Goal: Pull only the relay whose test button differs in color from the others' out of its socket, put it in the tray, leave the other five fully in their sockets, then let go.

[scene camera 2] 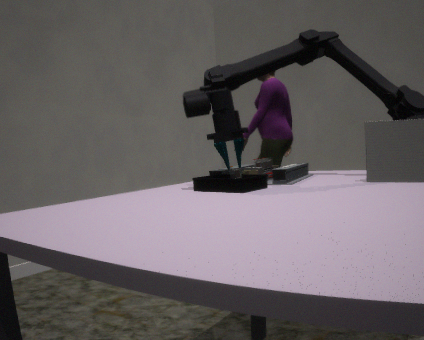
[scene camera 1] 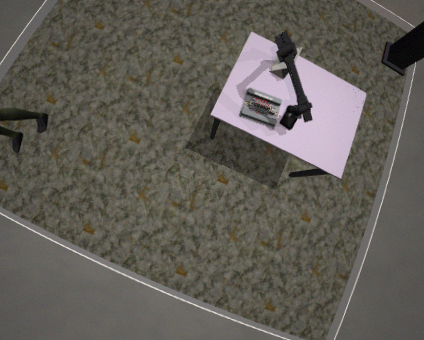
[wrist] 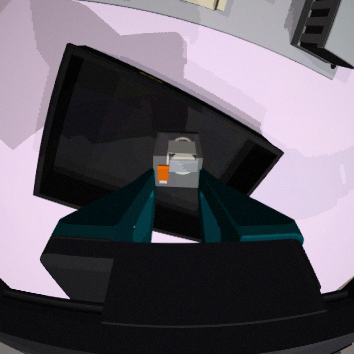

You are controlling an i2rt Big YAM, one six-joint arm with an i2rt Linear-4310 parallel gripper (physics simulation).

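Frame: origin at the arm's base, x right, y ahead, z up, level; centimetres.
Seen in the pictures: gripper, fingertip midpoint: (scene camera 2: 234,168) (scene camera 1: 291,115) (wrist: 176,176); arm's base, link origin: (scene camera 2: 414,143).
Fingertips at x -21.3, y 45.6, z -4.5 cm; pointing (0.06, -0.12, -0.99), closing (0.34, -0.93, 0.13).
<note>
Pixels of each thing's top centre, then the offset from my fingertips to it. "pt": a spot on its surface instead. Level surfaces: height alone.
- clear-cased relay, top centre: (wrist: 182,173) (scene camera 2: 235,165) dz +0.7, dx +0.8, dy +0.0 cm
- black tray, top centre: (wrist: 156,173) (scene camera 2: 229,176) (scene camera 1: 290,117) dz -1.9, dx -1.3, dy +0.8 cm
- relay panel, surface spot: (scene camera 1: 261,107) pt dz -1.0, dx +25.2, dy +4.9 cm
- panel's grey wire duct, surface spot: (wrist: 335,30) pt dz -1.1, dx +12.1, dy -6.2 cm
- lilac table, surface height: dz -5.5 cm
A clear-cased relay (wrist: 178,162) with an orange test button is held between the teal fingertips of my gripper (wrist: 176,176) (scene camera 2: 234,168), which is shut on it. The relay is upright over the inside of the black tray (wrist: 50,125) (scene camera 2: 230,185), low within its walls in scene camera 2; whether it touches the tray floor is hidden. The relay panel (scene camera 1: 261,107) with its sockets and red wires lies beside the tray. The other relays are too small to tell apart in scene camera 1, and their test buttons do not show in the wrist view.
The panel's grey wire duct (scene camera 2: 292,172) (wrist: 335,30) stands near the tray. The arm's pale base block (scene camera 2: 395,150) stands at the right in scene camera 2. The lilac table (scene camera 1: 320,145) has its edge close to the tray. A person in purple (scene camera 2: 275,107) stands behind the table.
</note>
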